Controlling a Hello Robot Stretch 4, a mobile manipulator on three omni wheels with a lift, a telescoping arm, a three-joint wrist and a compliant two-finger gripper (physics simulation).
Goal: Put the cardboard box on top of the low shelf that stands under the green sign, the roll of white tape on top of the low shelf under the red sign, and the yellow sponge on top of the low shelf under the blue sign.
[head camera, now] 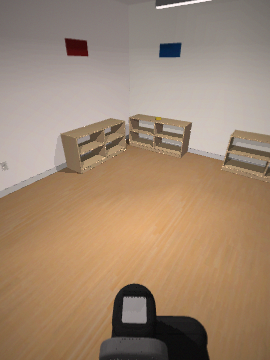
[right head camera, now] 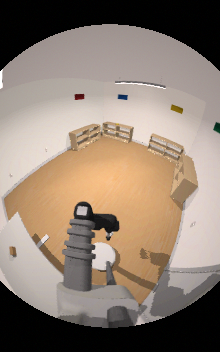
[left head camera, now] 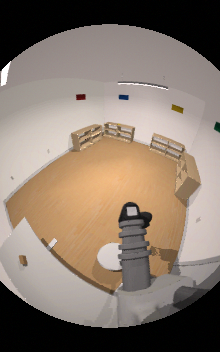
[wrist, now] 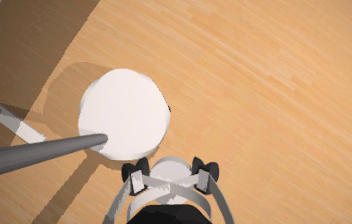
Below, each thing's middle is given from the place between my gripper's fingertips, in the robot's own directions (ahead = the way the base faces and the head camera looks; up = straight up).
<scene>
I see the roll of white tape [wrist: 169, 168] 2 cm above my hand and 1 cm to the right of it.
</scene>
